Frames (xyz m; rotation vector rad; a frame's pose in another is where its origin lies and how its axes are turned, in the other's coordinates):
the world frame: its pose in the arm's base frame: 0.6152 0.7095 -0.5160 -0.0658 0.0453 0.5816
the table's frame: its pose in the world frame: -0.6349 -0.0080 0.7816 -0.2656 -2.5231 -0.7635
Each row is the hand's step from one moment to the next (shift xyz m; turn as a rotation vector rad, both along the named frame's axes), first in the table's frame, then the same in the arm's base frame.
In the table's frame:
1: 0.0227 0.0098 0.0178 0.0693 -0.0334 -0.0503
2: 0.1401 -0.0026 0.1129 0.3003 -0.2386 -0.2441
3: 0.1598 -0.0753 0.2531 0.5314 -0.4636 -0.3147
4: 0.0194 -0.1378 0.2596 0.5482 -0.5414 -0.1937
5: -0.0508 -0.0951 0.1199 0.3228 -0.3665 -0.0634
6: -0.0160 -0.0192 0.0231 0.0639 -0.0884 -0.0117
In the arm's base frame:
1: -0.0301 0.0033 0.0036 -0.0116 -0.0675 0.0613
2: -0.1763 -0.0356 -0.0055 -0.0164 -0.3818 0.2463
3: -0.2699 -0.0807 -0.1261 -0.0987 -0.6893 0.3338
4: -0.1603 -0.0795 -0.2340 -0.1767 -0.7416 0.2235
5: -0.0247 -0.0411 -0.1540 -0.1288 -0.4693 0.0754
6: -0.0001 -0.0062 -0.0335 -0.0232 -0.1069 0.0079

